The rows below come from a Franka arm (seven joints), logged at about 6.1 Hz.
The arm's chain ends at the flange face. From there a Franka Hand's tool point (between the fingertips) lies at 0.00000 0.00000 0.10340 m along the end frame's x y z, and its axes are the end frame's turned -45 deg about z.
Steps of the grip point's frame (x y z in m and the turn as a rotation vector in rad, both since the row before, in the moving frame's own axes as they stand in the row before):
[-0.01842 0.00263 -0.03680 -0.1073 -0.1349 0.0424]
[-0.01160 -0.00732 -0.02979 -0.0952 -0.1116 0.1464]
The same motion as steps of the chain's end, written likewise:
[-0.00878 -0.00269 -0.03527 -0.1713 -0.0195 0.0424]
[-0.01109 -0.01190 -0.02868 -0.1462 -0.0116 0.1464]

